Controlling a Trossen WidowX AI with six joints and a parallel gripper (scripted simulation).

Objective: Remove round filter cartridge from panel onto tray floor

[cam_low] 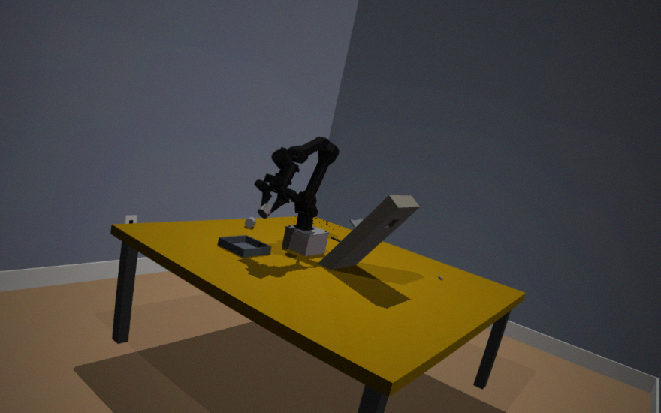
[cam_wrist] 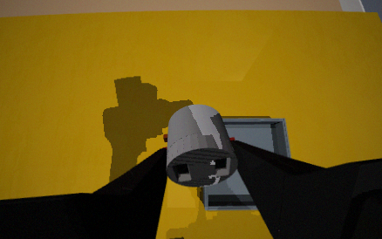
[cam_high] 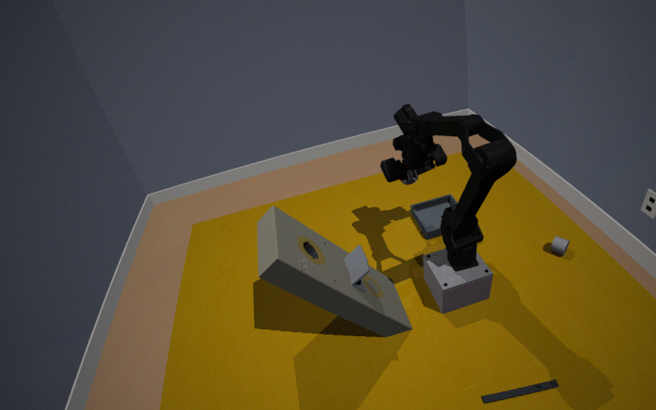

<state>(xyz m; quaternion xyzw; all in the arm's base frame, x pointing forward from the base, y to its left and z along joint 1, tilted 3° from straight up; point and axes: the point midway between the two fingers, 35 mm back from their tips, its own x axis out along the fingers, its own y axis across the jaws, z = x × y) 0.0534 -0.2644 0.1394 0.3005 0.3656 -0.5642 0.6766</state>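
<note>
The dark tray lies 90 mm behind my gripper tip and 180 mm below it. Also, from my gripper tip: round grey filter cartridge right at my gripper tip; beige service panel 270 mm ahead, 320 mm to the left.
</note>
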